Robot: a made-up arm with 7 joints.
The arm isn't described. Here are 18 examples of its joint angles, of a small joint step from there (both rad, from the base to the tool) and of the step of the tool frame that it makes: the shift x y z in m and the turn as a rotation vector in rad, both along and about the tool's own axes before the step.
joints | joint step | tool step
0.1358 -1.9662 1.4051 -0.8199 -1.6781 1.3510 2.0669 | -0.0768 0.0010 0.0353 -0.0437 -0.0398 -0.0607 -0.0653 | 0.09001 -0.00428 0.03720 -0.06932 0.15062 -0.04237
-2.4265 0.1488 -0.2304 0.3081 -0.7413 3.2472 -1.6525 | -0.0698 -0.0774 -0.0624 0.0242 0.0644 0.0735 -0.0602 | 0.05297 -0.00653 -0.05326 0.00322 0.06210 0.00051
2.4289 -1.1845 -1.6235 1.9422 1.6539 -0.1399 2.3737 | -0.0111 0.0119 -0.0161 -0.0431 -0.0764 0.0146 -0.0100 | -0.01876 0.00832 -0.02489 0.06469 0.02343 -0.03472
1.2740 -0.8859 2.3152 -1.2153 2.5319 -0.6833 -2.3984 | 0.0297 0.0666 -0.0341 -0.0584 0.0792 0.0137 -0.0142 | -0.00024 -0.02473 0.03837 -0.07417 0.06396 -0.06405
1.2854 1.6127 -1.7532 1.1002 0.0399 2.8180 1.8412 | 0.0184 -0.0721 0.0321 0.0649 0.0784 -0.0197 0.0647 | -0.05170 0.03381 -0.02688 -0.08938 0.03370 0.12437
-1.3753 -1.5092 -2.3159 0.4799 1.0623 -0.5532 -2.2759 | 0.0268 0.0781 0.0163 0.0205 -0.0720 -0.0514 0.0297 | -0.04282 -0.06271 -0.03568 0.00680 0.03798 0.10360
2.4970 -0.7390 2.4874 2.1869 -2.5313 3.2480 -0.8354 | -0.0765 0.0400 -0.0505 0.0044 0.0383 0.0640 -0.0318 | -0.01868 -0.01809 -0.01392 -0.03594 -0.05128 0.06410
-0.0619 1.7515 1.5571 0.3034 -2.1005 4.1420 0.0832 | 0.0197 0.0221 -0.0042 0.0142 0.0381 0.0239 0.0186 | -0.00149 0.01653 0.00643 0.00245 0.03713 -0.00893
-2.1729 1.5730 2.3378 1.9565 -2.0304 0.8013 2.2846 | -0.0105 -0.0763 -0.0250 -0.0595 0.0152 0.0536 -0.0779 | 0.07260 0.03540 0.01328 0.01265 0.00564 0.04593
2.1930 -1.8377 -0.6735 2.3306 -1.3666 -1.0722 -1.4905 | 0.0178 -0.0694 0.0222 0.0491 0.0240 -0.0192 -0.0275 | 0.02889 -0.00631 -0.02793 0.06022 -0.09247 -0.04308
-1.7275 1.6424 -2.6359 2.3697 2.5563 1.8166 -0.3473 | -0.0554 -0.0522 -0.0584 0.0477 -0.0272 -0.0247 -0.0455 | 0.02832 0.00066 -0.01894 0.03239 -0.02348 -0.00856
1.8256 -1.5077 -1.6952 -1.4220 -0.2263 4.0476 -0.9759 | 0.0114 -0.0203 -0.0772 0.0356 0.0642 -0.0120 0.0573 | 0.03177 -0.02339 -0.01003 -0.04812 -0.09685 0.05333
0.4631 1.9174 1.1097 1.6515 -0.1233 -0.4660 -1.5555 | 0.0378 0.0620 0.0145 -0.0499 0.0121 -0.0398 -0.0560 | 0.01681 -0.05428 -0.02692 -0.06768 -0.01907 -0.03009
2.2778 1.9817 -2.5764 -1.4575 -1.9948 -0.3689 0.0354 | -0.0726 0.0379 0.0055 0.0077 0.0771 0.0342 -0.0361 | 0.02538 -0.03771 0.04317 -0.00175 -0.00535 -0.05734
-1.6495 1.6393 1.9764 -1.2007 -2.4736 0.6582 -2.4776 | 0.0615 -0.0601 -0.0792 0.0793 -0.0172 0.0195 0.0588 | -0.02789 0.00469 0.01033 0.03524 -0.10370 0.04640
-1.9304 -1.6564 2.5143 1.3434 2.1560 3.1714 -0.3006 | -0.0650 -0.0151 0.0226 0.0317 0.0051 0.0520 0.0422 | 0.02900 0.02743 -0.03436 0.02798 0.01947 0.03833
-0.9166 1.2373 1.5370 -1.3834 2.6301 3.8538 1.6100 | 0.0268 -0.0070 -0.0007 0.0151 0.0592 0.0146 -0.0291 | -0.01416 0.00678 -0.01830 0.01140 0.04826 -0.05425
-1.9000 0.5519 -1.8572 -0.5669 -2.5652 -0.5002 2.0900 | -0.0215 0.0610 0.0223 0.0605 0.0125 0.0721 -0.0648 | -0.07278 0.02601 -0.01536 0.10899 -0.00026 -0.13155
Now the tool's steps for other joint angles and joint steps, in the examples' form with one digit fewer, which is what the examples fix.
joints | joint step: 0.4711 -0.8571 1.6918 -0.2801 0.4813 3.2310 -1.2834 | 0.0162 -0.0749 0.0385 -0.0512 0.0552 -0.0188 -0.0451
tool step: -0.0517 0.0153 0.0356 -0.0837 -0.0543 -0.1033
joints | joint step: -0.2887 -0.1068 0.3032 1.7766 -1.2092 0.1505 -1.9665 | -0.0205 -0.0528 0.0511 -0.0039 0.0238 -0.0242 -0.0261
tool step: 0.0091 0.0359 0.0112 -0.0093 0.0439 -0.0750
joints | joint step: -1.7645 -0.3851 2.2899 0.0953 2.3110 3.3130 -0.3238 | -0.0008 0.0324 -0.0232 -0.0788 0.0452 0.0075 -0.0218
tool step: -0.0002 0.0142 -0.0182 -0.0065 -0.0546 0.0000
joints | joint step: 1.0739 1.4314 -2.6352 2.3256 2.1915 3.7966 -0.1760 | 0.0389 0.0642 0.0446 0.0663 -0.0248 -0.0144 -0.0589
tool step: -0.0260 0.0203 -0.0067 0.1189 0.0643 -0.1303
